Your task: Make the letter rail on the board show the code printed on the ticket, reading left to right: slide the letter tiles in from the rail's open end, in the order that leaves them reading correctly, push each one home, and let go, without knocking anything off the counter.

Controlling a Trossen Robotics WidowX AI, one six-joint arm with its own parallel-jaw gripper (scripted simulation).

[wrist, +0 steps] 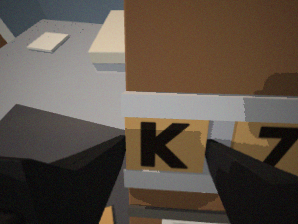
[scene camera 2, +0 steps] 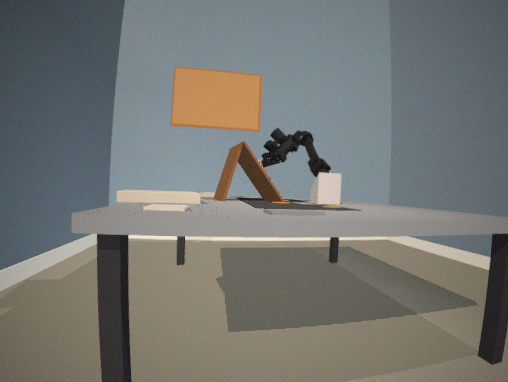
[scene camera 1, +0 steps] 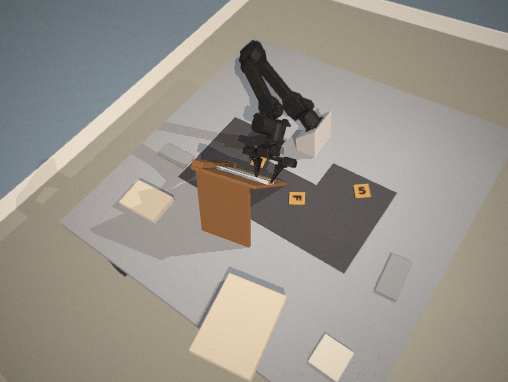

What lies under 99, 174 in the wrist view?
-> My gripper.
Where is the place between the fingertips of my gripper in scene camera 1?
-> At 263, 180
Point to a brown slanted board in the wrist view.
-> At 224, 68
